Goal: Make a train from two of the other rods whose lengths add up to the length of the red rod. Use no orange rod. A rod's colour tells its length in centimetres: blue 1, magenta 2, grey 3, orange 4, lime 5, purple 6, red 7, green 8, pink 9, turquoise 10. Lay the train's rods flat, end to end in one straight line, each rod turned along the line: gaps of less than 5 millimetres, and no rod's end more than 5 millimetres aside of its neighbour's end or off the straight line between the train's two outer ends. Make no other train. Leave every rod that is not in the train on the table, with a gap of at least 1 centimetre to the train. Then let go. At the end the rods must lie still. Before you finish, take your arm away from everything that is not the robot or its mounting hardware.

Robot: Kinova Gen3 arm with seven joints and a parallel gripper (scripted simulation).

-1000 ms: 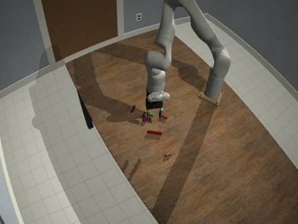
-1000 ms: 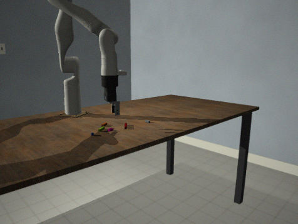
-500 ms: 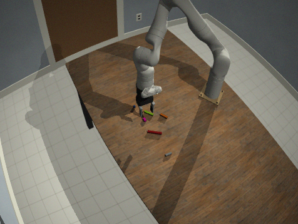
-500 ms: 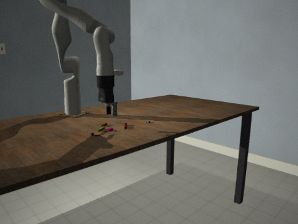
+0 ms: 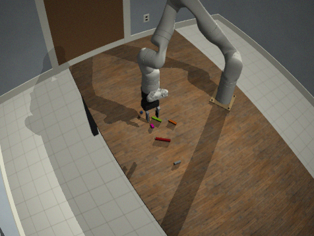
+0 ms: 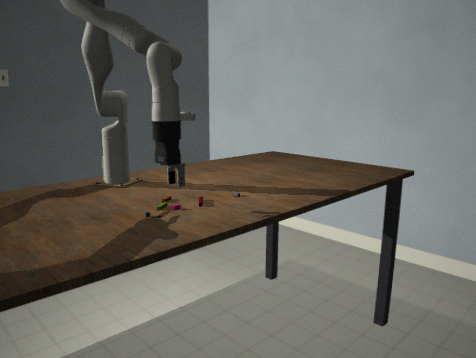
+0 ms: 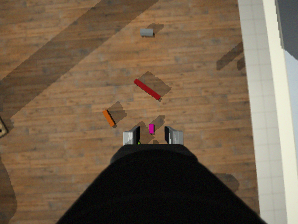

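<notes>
My hand is 80 mm above the magenta rod. Also, from my hand: lime rod (80 mm below, 40 mm behind, 20 mm to the right); small blue rod (100 mm to the right, 80 mm below, 20 mm behind); red rod (90 mm to the left, 80 mm below, 10 mm ahead).
</notes>
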